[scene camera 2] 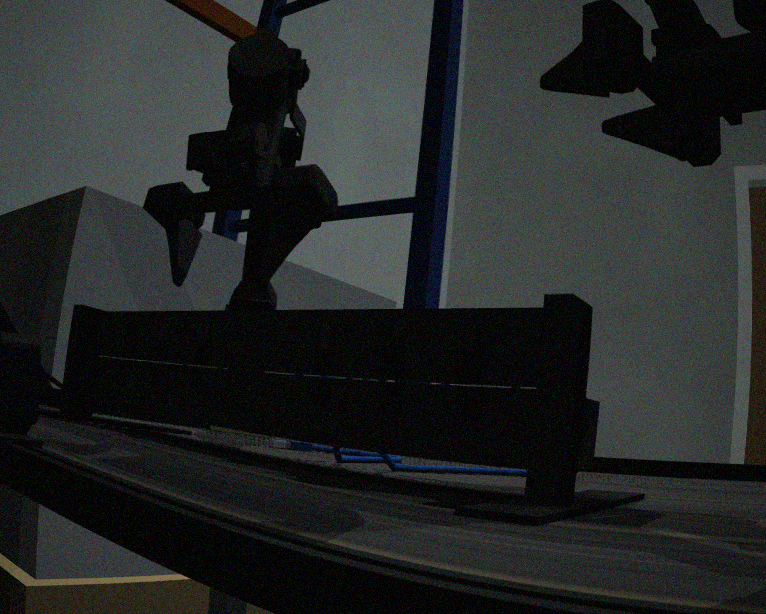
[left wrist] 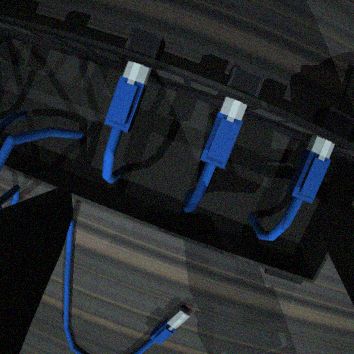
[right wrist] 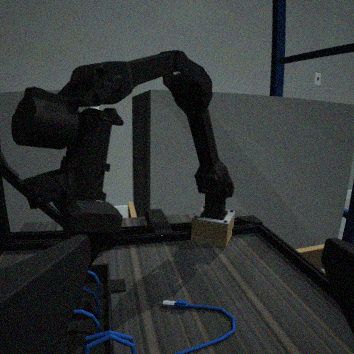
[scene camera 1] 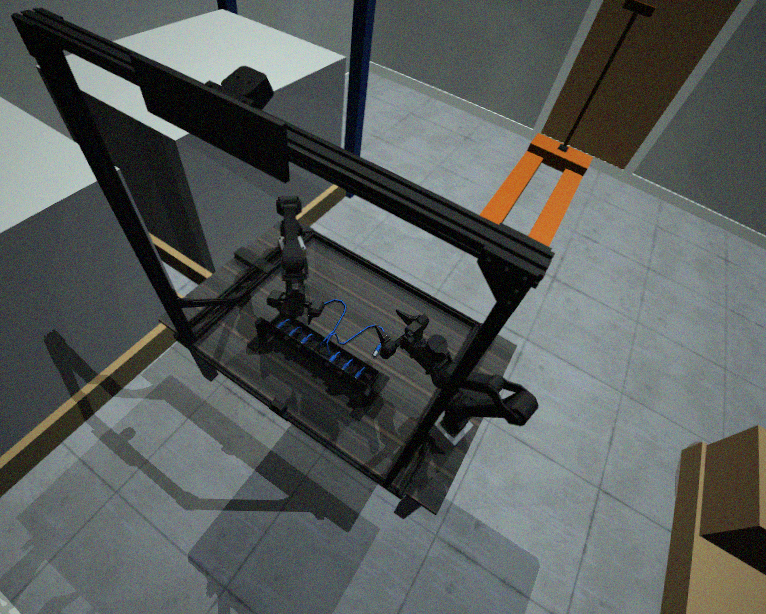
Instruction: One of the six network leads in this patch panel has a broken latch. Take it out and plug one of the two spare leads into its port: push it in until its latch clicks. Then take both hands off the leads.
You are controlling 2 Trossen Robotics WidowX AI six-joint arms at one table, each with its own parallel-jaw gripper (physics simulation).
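Pixels of known places: left gripper, between the fingertips: [scene camera 2: 217, 282] [left wrist: 200, 206] [scene camera 1: 296, 321]; right gripper, between the fingertips: [scene camera 2: 573, 106] [right wrist: 209, 250] [scene camera 1: 385, 317]; left arm's base, origin of its link: [right wrist: 213, 213]; right arm's base, origin of its link: [scene camera 1: 452, 424].
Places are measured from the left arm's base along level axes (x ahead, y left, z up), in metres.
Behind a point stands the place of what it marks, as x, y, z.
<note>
The black patch panel [scene camera 1: 320, 359] @(0.588, -0.056, 0.017) [scene camera 2: 381, 353] @(0.651, -0.009, 0.012) stands on the table with several blue leads plugged into it. Three of these leads [left wrist: 123, 102] @(0.498, -0.089, 0.026) [left wrist: 223, 138] @(0.455, -0.120, 0.026) [left wrist: 312, 173] @(0.414, -0.150, 0.026) show in the left wrist view, each with a pale plug tip in its port. My left gripper [scene camera 1: 292, 307] @(0.446, -0.098, 0.074) [scene camera 2: 219, 283] @(0.446, -0.098, 0.074) [left wrist: 200, 206] @(0.446, -0.098, 0.074) is open and empty, hanging just above the panel's far-left end, over the middle one of the three. A spare lead [left wrist: 174, 321] @(0.324, 0.004, -0.059) [right wrist: 197, 309] @(0.310, 0.055, -0.066) [scene camera 1: 376, 349] lies loose on the table behind the panel. My right gripper [scene camera 1: 392, 334] is open and empty, beside that lead's plug.
The black frame [scene camera 1: 417, 207] @(0.931, -0.063, 0.971) spans over the table. The left arm's base [right wrist: 212, 230] @(0.050, 0.011, -0.028) stands at the table's far edge. Loose blue cable [scene camera 1: 338, 313] [scene camera 2: 454, 468] loops on the table behind the panel.
</note>
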